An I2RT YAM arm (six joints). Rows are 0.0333 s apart.
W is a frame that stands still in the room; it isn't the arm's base.
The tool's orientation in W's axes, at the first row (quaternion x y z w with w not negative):
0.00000 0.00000 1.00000 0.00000
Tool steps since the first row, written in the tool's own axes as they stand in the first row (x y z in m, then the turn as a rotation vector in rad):
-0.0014 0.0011 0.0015 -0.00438 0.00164 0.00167
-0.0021 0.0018 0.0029 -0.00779 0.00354 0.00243
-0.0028 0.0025 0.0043 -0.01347 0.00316 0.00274
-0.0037 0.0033 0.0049 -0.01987 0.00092 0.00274
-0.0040 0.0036 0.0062 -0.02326 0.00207 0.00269
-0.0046 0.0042 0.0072 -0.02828 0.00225 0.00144
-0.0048 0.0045 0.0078 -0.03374 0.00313 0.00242
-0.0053 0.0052 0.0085 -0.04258 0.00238 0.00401
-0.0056 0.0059 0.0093 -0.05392 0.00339 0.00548
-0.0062 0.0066 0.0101 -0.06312 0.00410 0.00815
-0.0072 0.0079 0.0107 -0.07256 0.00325 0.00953
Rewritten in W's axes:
0.0014 -0.0011 0.0015 0.00438 -0.00164 0.00167
0.0021 -0.0018 0.0029 0.00779 -0.00354 0.00243
0.0028 -0.0025 0.0043 0.01347 -0.00316 0.00274
0.0037 -0.0033 0.0049 0.01987 -0.00092 0.00274
0.0040 -0.0036 0.0062 0.02326 -0.00207 0.00269
0.0046 -0.0042 0.0072 0.02828 -0.00225 0.00144
0.0048 -0.0045 0.0078 0.03374 -0.00313 0.00242
0.0053 -0.0052 0.0085 0.04258 -0.00238 0.00401
0.0056 -0.0059 0.0093 0.05392 -0.00339 0.00548
0.0062 -0.0066 0.0101 0.06312 -0.00410 0.00815
0.0072 -0.0079 0.0107 0.07256 -0.00325 0.00953

